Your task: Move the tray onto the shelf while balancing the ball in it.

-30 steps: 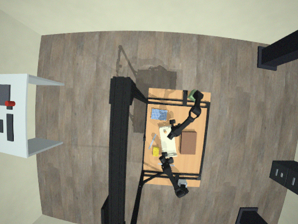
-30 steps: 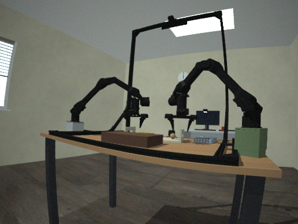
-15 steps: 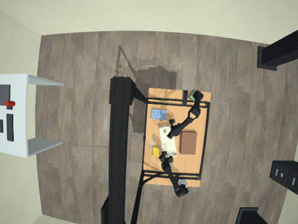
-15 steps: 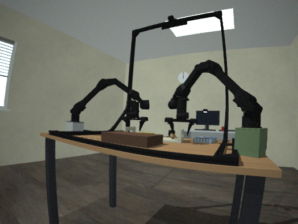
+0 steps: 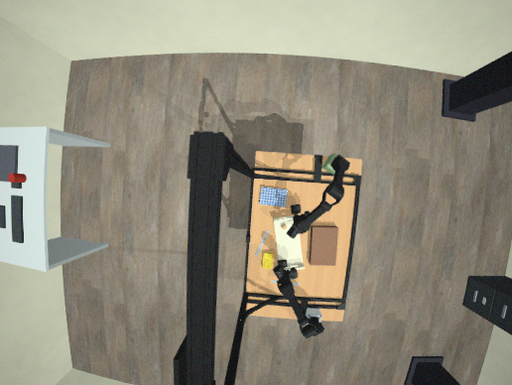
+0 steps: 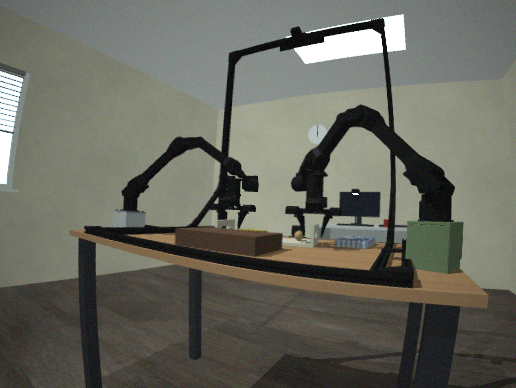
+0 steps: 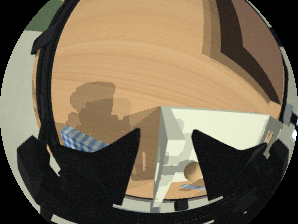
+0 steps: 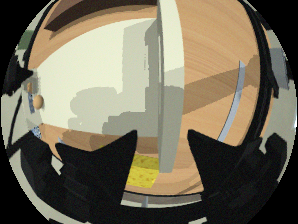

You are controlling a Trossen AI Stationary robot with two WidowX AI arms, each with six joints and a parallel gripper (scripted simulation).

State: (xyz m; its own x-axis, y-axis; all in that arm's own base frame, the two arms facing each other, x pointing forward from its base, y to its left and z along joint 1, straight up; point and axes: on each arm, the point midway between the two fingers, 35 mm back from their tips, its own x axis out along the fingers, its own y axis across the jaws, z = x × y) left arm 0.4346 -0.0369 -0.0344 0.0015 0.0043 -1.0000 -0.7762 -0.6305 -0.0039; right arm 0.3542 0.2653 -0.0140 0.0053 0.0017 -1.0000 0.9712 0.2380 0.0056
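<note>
My left gripper is now 70 mm past the orange ball, 80 mm to the left of it and 40 mm above it. From my left hand the other things lie so: white tray (20 mm behind, 180 mm to the right, 40 mm below); shelf (220 mm ahead, 180 mm to the right, 30 mm below).
</note>
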